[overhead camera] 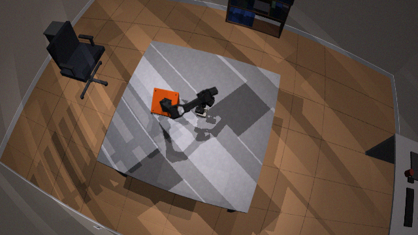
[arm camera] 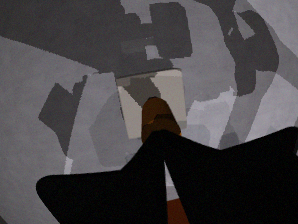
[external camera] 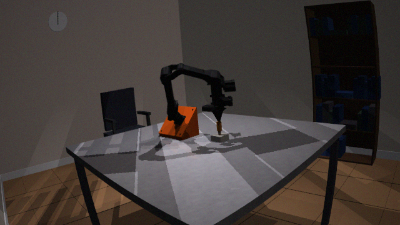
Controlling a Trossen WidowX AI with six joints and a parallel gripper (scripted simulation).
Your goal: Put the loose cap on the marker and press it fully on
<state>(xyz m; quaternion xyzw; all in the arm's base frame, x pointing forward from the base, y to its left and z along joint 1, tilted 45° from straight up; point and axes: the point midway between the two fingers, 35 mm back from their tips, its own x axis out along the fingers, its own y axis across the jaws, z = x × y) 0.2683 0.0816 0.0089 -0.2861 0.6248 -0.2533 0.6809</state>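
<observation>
My gripper tip is now 3 cm above the orange cap.
</observation>
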